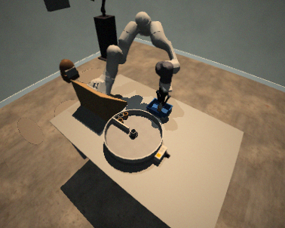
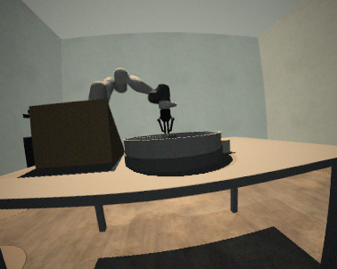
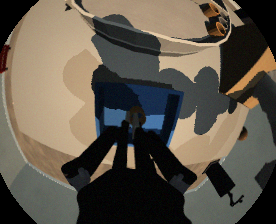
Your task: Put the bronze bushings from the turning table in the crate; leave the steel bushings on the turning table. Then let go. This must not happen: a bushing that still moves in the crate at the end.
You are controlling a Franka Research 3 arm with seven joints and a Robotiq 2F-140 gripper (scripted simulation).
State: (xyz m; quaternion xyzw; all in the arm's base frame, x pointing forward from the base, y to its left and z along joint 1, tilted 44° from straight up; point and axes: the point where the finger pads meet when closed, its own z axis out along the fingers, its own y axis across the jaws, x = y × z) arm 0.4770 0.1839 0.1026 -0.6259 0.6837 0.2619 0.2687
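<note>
Now: hand 1 cm past the blue crate and 5 cm above it. Round my hand: round grey turning table: 4 cm behind, 36 cm to the right, 2 cm below.
</note>
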